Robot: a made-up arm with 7 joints. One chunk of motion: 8 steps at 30 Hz.
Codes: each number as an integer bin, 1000 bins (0 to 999) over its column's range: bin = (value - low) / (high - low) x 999, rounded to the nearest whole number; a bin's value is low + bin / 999 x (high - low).
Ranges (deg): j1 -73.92..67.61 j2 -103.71..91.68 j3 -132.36..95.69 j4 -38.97..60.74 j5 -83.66..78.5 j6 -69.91..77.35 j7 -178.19..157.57
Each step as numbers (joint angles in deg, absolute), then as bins.
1 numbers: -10.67 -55.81 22.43 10.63 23.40 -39.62 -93.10
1 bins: 446 245 678 497 660 205 253
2 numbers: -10.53 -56.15 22.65 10.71 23.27 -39.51 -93.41
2 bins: 447 243 679 498 659 206 252
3 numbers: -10.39 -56.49 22.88 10.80 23.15 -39.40 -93.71
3 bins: 448 241 680 499 658 207 251
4 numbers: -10.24 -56.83 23.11 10.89 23.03 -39.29 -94.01
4 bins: 449 240 681 500 657 208 250
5 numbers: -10.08 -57.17 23.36 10.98 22.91 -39.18 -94.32
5 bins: 451 238 682 500 657 208 250
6 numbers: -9.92 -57.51 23.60 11.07 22.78 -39.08 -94.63
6 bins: 452 236 683 501 656 209 249
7 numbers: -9.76 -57.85 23.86 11.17 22.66 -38.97 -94.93
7 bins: 453 234 684 502 655 210 248
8 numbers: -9.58 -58.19 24.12 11.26 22.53 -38.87 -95.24
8 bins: 454 233 685 503 654 211 247
